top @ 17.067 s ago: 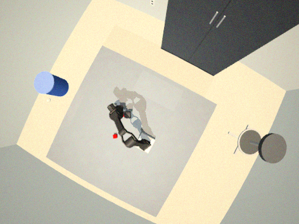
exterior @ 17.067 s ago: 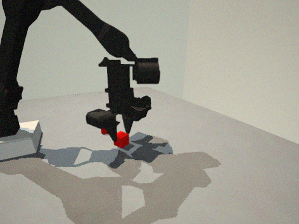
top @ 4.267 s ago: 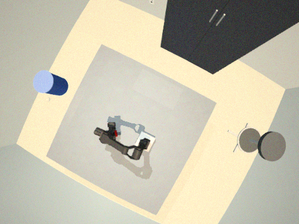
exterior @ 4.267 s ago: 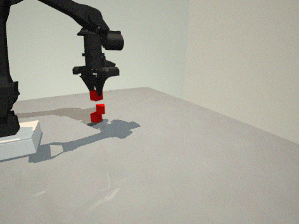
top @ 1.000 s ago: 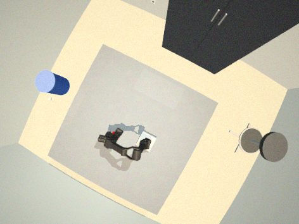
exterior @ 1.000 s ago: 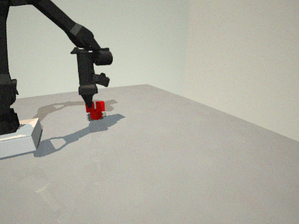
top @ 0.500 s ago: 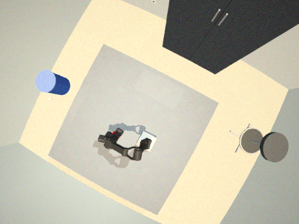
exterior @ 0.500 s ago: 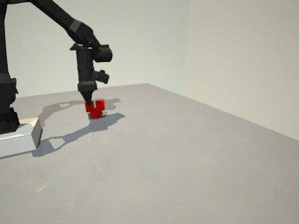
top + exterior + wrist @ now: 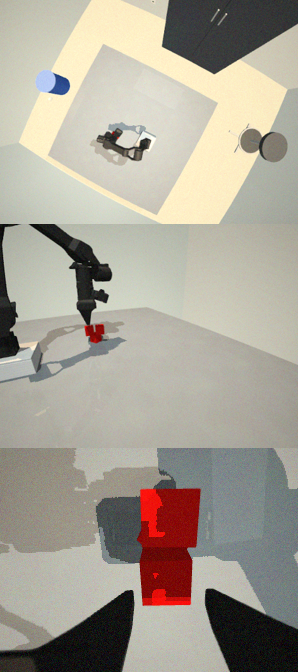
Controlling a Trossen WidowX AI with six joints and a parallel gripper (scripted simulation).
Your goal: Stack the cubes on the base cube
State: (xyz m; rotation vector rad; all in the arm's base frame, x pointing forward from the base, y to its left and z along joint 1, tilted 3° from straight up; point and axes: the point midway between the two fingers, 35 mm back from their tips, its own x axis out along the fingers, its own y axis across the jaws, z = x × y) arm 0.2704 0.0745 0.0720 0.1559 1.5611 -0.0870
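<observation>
Right now the red cube is 3 cm below my gripper tip.
</observation>
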